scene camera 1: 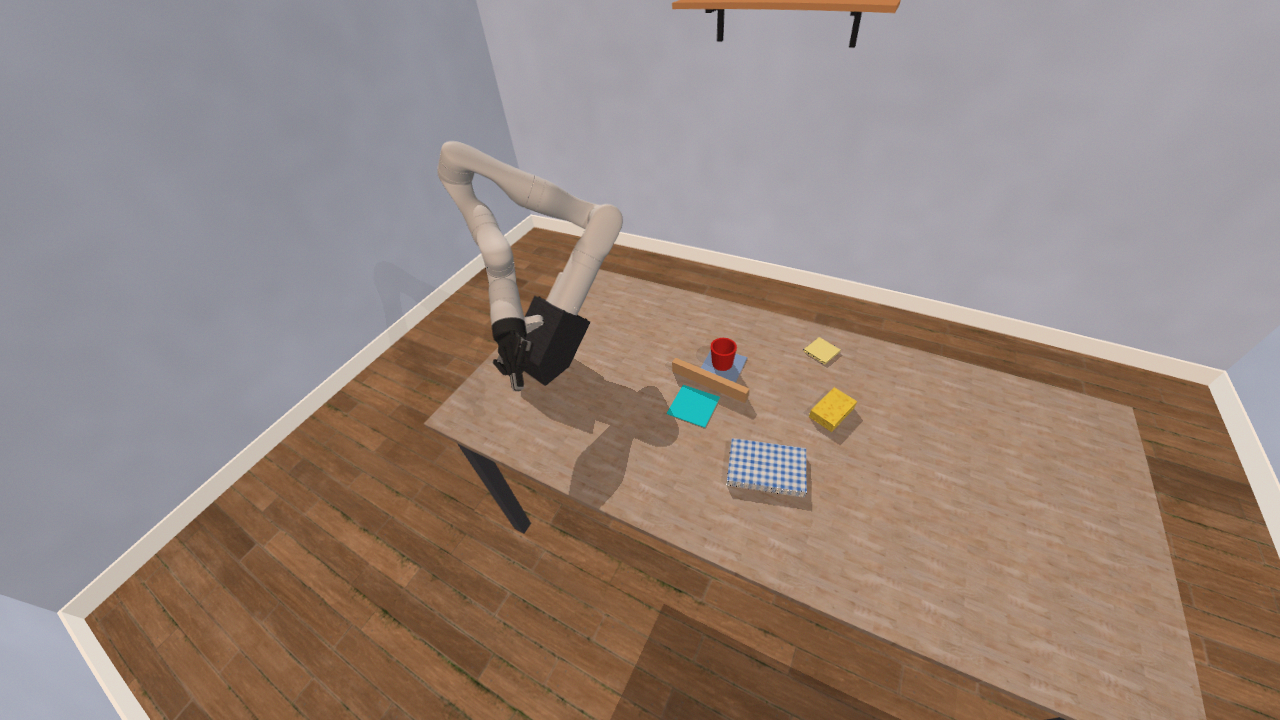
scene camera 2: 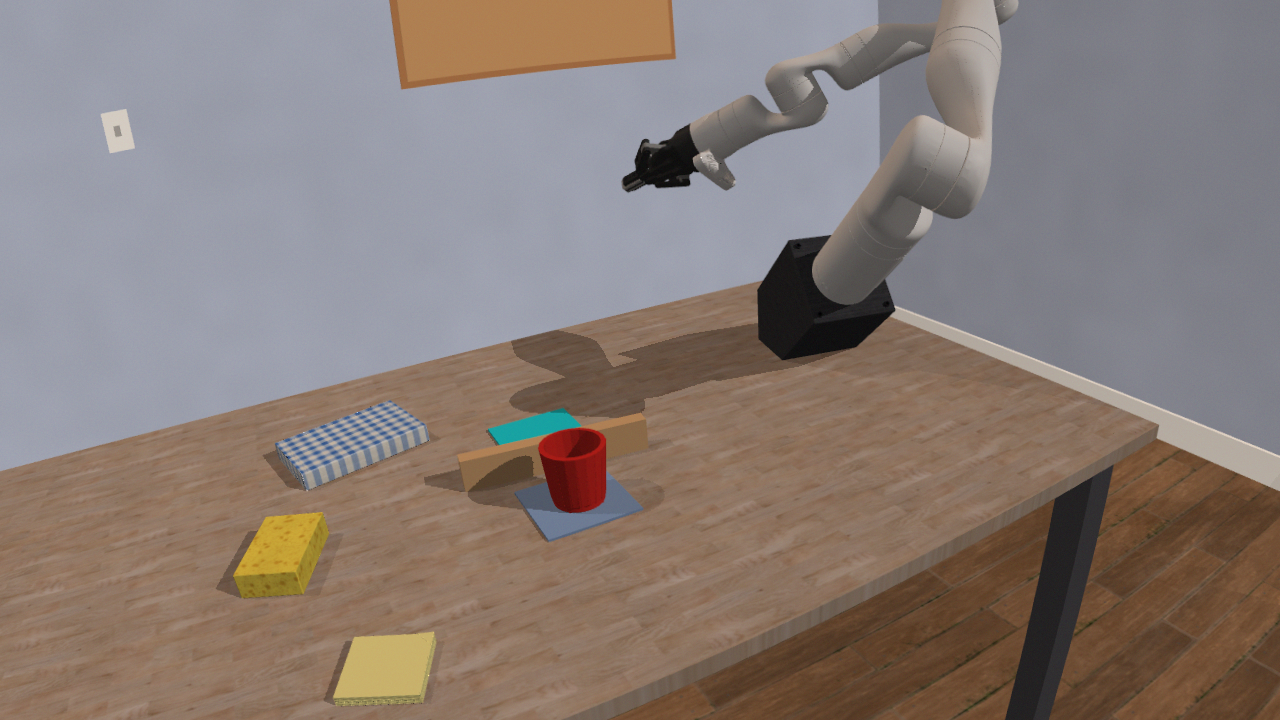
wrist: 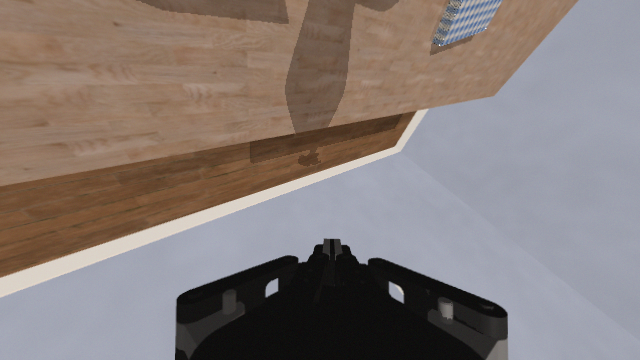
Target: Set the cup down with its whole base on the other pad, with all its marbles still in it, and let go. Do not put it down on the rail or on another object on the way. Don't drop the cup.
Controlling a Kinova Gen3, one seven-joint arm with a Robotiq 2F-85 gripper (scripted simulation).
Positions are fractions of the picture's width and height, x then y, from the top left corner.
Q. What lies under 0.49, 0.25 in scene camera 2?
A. My gripper.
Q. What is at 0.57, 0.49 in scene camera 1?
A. A red cup.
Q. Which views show the red cup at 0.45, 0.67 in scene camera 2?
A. Scene camera 1 and scene camera 2 only.
